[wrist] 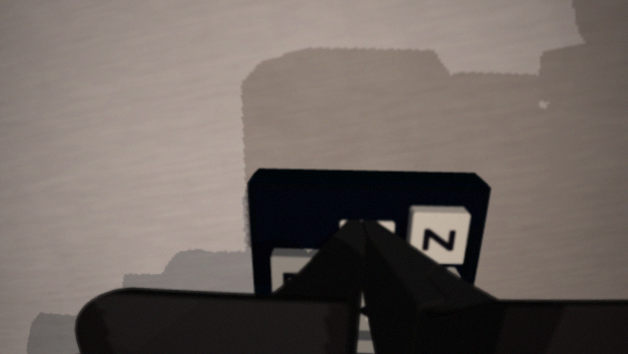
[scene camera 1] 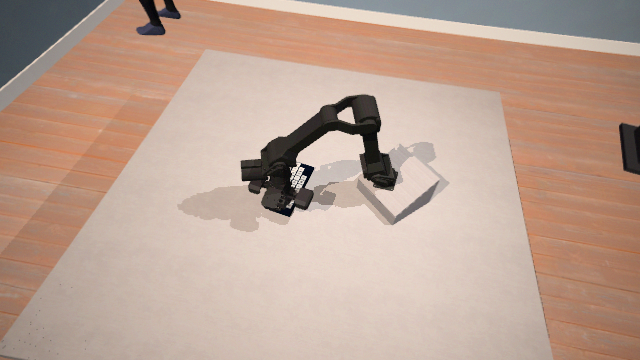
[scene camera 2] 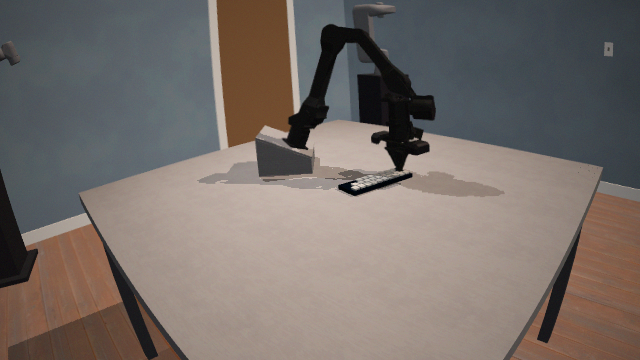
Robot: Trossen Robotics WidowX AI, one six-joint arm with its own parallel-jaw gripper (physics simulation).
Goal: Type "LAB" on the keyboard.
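Places are measured from the arm's base along level axes (x ahead, y left, z up), in millimetres.
Pixels of known places: gripper, between the fingertips: (wrist: 360, 234) (scene camera 2: 399, 171); arm's base, origin of its link: (scene camera 1: 385, 179) (scene camera 2: 294, 144).
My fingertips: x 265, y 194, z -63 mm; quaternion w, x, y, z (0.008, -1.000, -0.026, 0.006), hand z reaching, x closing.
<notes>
Ahead of a thing's pixels: the offset from my fingertips to its top centre. Level surfaces: height alone.
The keyboard {7 mm ahead, 89 mm right, 4 mm up} (scene camera 1: 299, 176) (scene camera 2: 376, 183) (wrist: 300, 192) is a small dark navy board with white keys, lying flat on the table. In the wrist view its near-edge Z key {22 mm ahead, 2 mm left, 4 mm up} (wrist: 440, 236) shows at the right, and a partly covered key {17 mm back, 15 mm right, 4 mm up} (wrist: 291, 264) at the left. My gripper (scene camera 2: 399, 169) (wrist: 360, 234) is shut and empty, pointing down. Its tips are over the end key of the middle row and hide that key's letter; they look at or very near key height. I cannot tell whether they touch or press it. In scene camera 1 the arm covers the fingertips.
The arm's base stands on a grey wedge block (scene camera 1: 402, 186) (scene camera 2: 284, 161) beside the keyboard, on the large pale table {12 mm down} (scene camera 1: 300, 290) (scene camera 2: 325, 260). Beyond the table are a person's feet (scene camera 1: 151, 29), a black stand (scene camera 2: 11, 240) and another grey robot arm (scene camera 2: 364, 31).
</notes>
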